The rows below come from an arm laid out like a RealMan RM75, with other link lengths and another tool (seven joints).
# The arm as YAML. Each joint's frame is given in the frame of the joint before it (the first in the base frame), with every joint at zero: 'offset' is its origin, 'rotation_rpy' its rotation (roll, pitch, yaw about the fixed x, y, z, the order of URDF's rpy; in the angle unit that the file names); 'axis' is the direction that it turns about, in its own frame. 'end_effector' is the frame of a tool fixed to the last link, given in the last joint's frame.
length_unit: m
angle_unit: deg
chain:
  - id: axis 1
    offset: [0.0, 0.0, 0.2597]
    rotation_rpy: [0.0, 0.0, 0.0]
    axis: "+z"
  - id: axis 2
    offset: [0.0, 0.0, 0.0]
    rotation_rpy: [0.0, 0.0, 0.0]
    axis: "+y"
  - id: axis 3
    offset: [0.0, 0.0, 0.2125]
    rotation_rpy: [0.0, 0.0, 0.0]
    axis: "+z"
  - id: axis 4
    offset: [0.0, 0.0, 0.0]
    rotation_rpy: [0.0, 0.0, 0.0]
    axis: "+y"
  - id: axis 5
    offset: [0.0, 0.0, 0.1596]
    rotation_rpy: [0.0, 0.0, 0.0]
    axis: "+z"
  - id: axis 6
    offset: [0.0, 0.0, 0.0]
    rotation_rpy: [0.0, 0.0, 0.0]
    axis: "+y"
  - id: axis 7
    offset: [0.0, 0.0, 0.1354]
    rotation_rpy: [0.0, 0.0, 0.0]
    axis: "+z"
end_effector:
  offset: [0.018, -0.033, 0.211]
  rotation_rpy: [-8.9, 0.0, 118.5]
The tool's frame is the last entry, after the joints.
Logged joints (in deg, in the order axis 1, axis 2, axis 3, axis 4, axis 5, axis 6, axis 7), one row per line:
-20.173, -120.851, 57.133, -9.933, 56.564, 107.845, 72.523
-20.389, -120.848, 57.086, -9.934, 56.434, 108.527, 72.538
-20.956, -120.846, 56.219, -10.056, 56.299, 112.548, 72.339
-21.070, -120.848, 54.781, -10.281, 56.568, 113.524, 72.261
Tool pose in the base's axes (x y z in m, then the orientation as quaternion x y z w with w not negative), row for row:
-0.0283, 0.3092, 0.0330, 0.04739, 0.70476, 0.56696, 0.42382
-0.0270, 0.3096, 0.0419, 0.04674, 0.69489, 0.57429, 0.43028
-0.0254, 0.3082, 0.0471, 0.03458, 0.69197, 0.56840, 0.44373
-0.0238, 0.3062, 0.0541, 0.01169, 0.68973, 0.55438, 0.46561
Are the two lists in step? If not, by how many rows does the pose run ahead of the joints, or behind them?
The pose runs 2 rows ahead of the joints: the pose in row i belongs to the joints in row i + 2.
